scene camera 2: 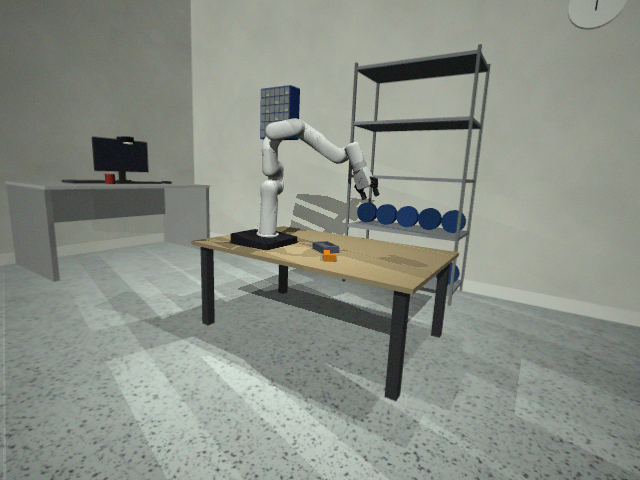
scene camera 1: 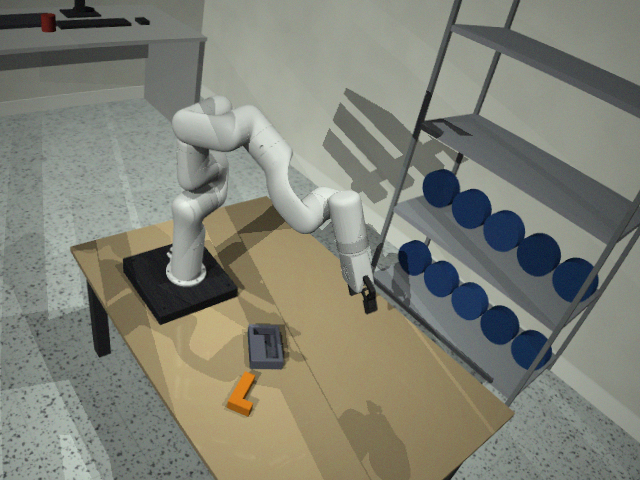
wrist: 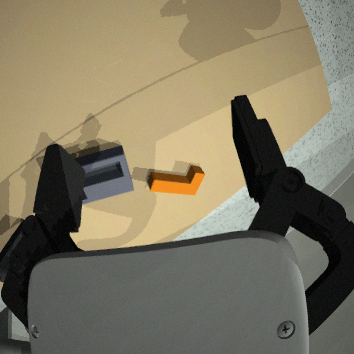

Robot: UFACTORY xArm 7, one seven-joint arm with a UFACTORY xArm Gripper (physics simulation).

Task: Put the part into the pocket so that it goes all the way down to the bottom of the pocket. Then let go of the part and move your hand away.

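Where they show: gripper, fingertip midpoint: [scene camera 2: 370,197] [scene camera 1: 363,302] [wrist: 144,135]; arm's base at its link origin: [scene camera 2: 267,234] [scene camera 1: 186,272].
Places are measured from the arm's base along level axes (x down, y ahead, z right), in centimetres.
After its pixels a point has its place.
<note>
The orange L-shaped part [scene camera 1: 239,396] @(y 44.7, x 1.7, z 18.4 cm) [scene camera 2: 329,256] @(y 46.3, x 2.3, z 20.6 cm) [wrist: 172,187] @(y 42.8, x 1.7, z 15.4 cm) lies flat on the table, beside the grey-blue block and apart from it. The block [scene camera 1: 265,363] @(y 41.0, x 2.0, z 5.1 cm) [scene camera 2: 324,248] @(y 38.5, x 1.9, z 7.7 cm) [wrist: 108,191] @(y 35.5, x 1.1, z 3.7 cm) sits on the table with its pocket facing up; the recess looks L-shaped and empty. My gripper [scene camera 1: 360,301] @(y 56.5, x -24.5, z -9.3 cm) [scene camera 2: 370,196] @(y 56.5, x -24.5, z -9.3 cm) [wrist: 144,135] @(y 56.5, x -24.5, z -9.3 cm) is open and empty, high above the table and off to the shelf side of both. In the wrist view the left finger hides part of the block, and the part shows between the fingers, far below.
The wooden table [scene camera 1: 330,330] @(y 43.5, x 4.7, z -21.8 cm) [scene camera 2: 382,271] @(y 72.5, x 4.7, z 24.4 cm) carries the black base plate [scene camera 1: 160,310] @(y 7.9, x 1.1, z 15.7 cm) [scene camera 2: 263,244] @(y 7.8, x 1.9, z 16.8 cm) of the arm. A metal shelf rack [scene camera 1: 395,191] [scene camera 2: 354,103] with blue discs stands beyond the table's far edge, near the gripper's side. A desk [scene camera 1: 175,77] [scene camera 2: 186,206] stands farther back.
</note>
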